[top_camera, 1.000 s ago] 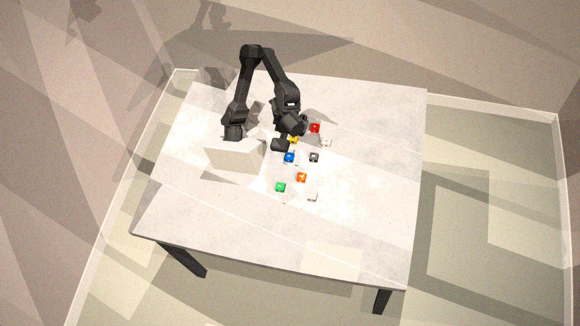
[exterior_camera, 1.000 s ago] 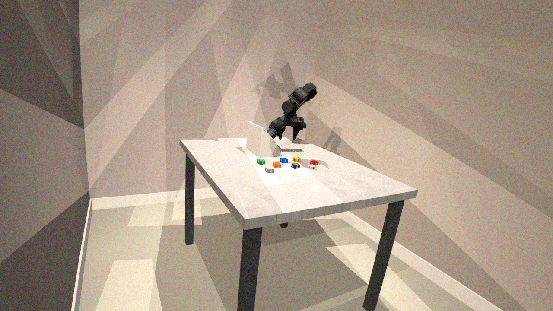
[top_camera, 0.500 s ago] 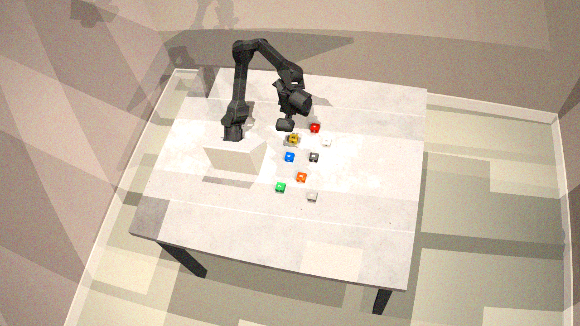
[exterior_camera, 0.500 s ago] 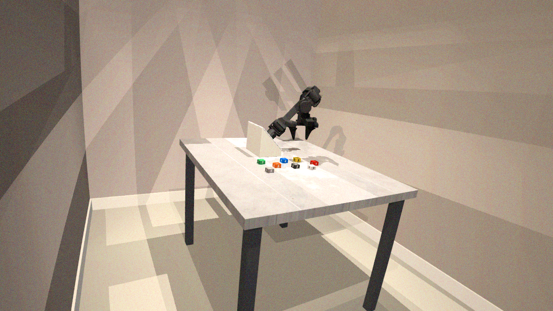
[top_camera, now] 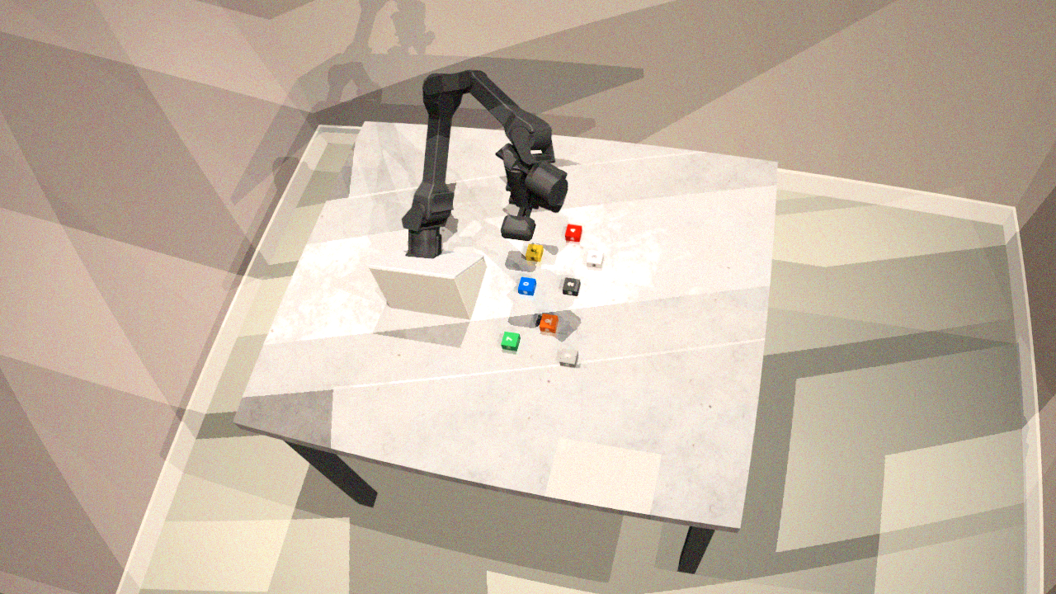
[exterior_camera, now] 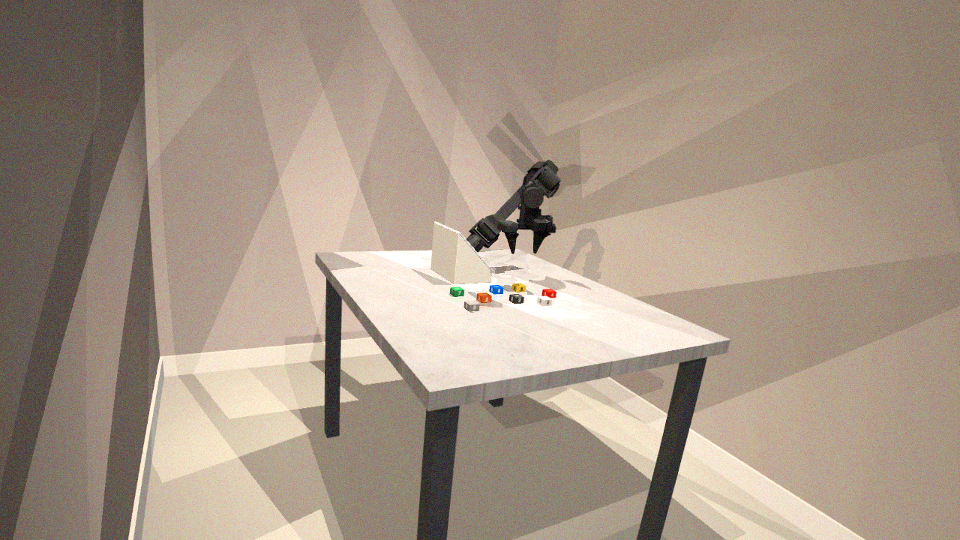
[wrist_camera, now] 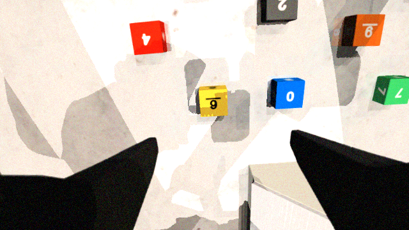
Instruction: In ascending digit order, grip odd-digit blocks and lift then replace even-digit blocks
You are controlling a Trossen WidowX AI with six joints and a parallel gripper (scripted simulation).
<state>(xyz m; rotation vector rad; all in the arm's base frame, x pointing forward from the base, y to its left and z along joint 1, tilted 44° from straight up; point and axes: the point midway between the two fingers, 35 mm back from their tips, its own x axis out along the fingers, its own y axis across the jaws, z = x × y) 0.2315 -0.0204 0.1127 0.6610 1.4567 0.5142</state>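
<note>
Now: the blue 0 block 10 mm behind my gripper tip, 80 mm to the right of it and 120 mm below it. Round my gripper tip: yellow block 10 mm behind, 120 mm below; dark grey 2 block 90 mm ahead, 80 mm to the right, 120 mm below; red 4 block 70 mm ahead, 60 mm to the left, 120 mm below.
</note>
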